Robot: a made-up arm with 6 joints.
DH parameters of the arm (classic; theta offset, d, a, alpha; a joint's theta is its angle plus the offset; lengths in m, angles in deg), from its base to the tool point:
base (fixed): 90 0.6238 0.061 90
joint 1: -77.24 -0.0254 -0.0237 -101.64
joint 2: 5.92 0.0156 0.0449 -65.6
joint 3: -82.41 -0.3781 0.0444 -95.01
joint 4: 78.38 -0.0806 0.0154 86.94
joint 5: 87.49 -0.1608 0.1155 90
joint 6: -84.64 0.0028 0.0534 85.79
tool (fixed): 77.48 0.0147 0 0
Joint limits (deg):
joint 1: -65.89..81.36
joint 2: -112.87..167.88
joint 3: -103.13..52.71
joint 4: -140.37..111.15
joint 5: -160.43..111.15
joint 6: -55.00..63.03
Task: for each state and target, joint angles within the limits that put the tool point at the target. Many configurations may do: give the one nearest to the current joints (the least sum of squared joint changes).
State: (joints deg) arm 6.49 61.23 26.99 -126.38 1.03 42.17
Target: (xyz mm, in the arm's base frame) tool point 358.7 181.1 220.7
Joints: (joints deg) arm 4.00 27.74 19.94 -116.52 7.86 39.97
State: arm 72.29 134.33 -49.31 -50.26 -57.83 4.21
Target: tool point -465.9 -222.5 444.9
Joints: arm 32.31 159.67 -84.54 -11.80 -22.51 11.27
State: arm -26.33 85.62 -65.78 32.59 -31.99 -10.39
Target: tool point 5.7 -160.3 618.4
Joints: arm -55.47 54.90 -37.22 76.95 -33.84 -22.71
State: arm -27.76 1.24 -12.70 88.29 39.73 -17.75
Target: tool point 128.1 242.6 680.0
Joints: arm -51.27 -39.31 -21.85 111.15 65.62 -3.64
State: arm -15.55 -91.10 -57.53 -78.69 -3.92 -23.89
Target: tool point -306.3 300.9 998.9
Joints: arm -59.43 -112.87 -59.30 -129.90 -25.94 -17.21
